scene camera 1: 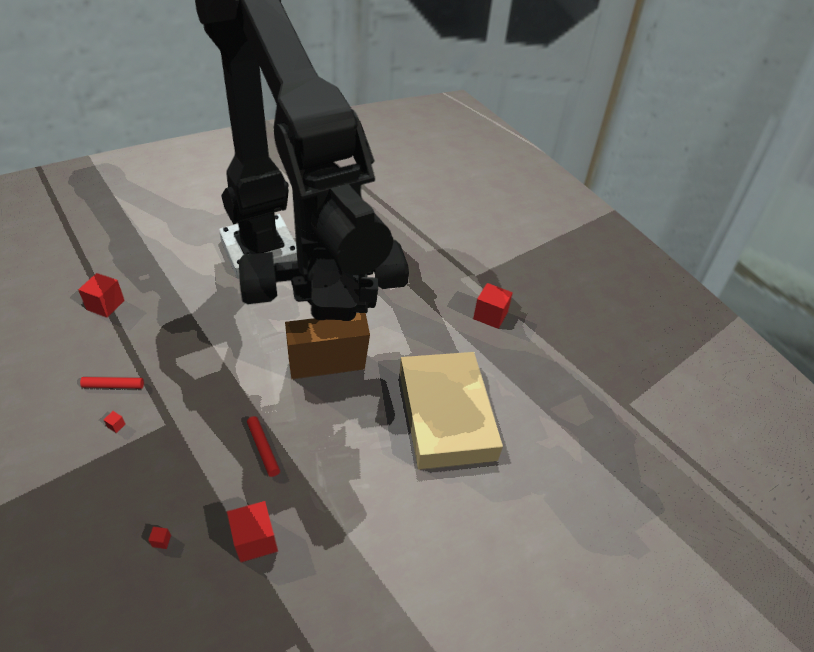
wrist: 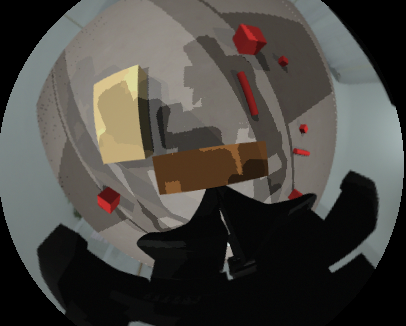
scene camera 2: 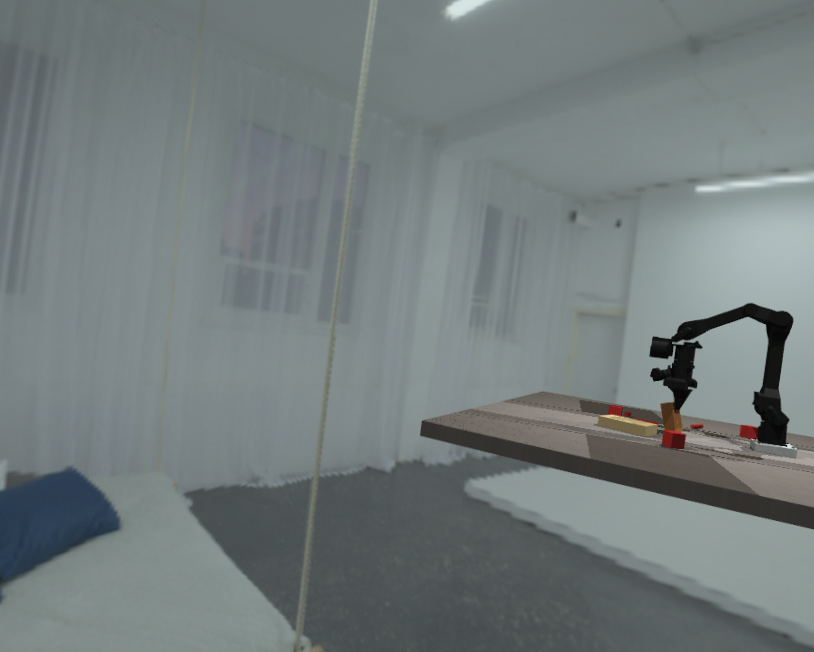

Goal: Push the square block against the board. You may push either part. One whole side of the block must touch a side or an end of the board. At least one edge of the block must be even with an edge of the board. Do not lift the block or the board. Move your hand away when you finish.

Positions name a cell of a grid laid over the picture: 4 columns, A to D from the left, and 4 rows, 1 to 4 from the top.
My gripper (scene camera 1: B2) is shut and holds nothing. I also see a square block (scene camera 1: B3) and a board (scene camera 1: C3).
The square block is seen too in the wrist view (wrist: C3). The board shows as well in the wrist view (wrist: B2) and in scene camera 2 (scene camera 2: D3). My gripper is seen too in the wrist view (wrist: C3) and in scene camera 2 (scene camera 2: D3).
